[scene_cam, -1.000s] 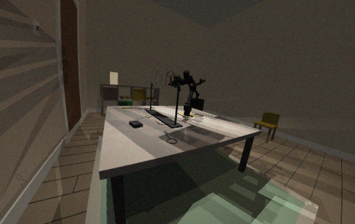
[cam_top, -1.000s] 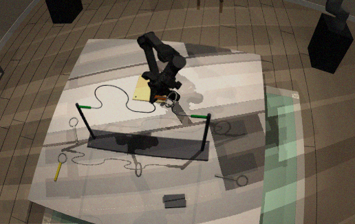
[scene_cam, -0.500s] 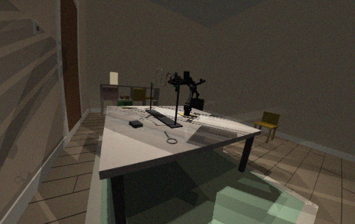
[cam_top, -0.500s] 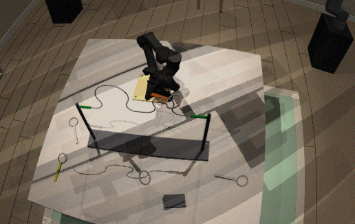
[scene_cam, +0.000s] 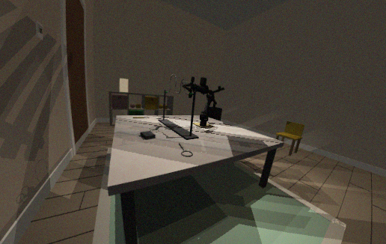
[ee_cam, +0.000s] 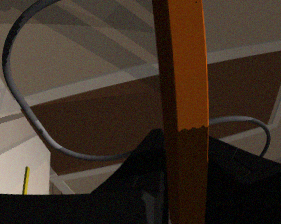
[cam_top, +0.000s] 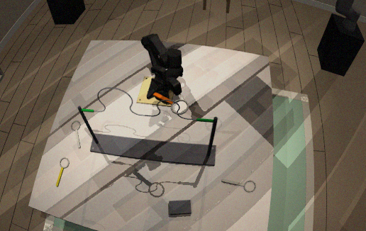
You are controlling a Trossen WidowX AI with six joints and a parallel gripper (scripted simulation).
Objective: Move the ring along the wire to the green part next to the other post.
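Now: gripper tip 9 cm to the right of the orange-handled ring and 1 cm below it. From my gripper tip the other things lie so: yellow-handled ring: 30 cm ahead, 48 cm to the right, 39 cm below; dark block: 31 cm ahead, 20 cm to the left, 38 cm below.
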